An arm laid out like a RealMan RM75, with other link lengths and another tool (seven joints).
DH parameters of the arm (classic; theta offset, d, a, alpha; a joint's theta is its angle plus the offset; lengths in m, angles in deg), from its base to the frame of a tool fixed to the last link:
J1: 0 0.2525 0 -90
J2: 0 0 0 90
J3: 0 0.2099 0 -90
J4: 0 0 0 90
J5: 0 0.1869 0 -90
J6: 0 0 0 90
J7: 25 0.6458 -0.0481 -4.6
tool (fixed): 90 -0.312 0 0
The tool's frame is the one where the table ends.
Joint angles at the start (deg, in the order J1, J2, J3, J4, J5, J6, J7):
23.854, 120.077, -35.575, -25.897, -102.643, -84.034, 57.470
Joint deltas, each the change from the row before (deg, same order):
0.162, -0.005, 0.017, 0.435, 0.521, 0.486, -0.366
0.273, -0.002, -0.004, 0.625, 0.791, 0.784, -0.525
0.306, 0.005, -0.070, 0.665, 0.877, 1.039, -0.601
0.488, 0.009, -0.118, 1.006, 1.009, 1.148, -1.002
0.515, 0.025, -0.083, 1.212, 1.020, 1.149, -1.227
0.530, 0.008, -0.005, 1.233, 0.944, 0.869, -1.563
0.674, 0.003, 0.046, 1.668, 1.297, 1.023, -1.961
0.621, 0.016, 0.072, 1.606, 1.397, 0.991, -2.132
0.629, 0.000, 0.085, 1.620, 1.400, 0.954, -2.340
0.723, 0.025, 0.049, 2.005, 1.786, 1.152, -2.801
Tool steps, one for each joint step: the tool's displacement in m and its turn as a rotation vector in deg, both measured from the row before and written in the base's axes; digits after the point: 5 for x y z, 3 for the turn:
0.00046, 0.00249, 0.00107, 0.489, 0.095, -0.242
0.00075, 0.00393, 0.00153, 0.728, 0.100, -0.378
0.00161, 0.00464, 0.00137, 0.815, -0.045, -0.501
0.00060, 0.00470, 0.00049, 0.856, -0.088, -0.330
0.00056, 0.00421, -0.00023, 0.823, -0.092, -0.315
-0.00077, 0.00325, -0.00016, 0.855, -0.183, 0.060
-0.00099, 0.00399, 0.00001, 1.069, -0.075, -0.029
-0.00073, 0.00401, 0.00063, 1.217, -0.169, -0.019
-0.00073, 0.00376, 0.00059, 1.260, -0.333, 0.067
-0.00032, 0.00415, 0.00022, 1.429, -0.372, -0.084

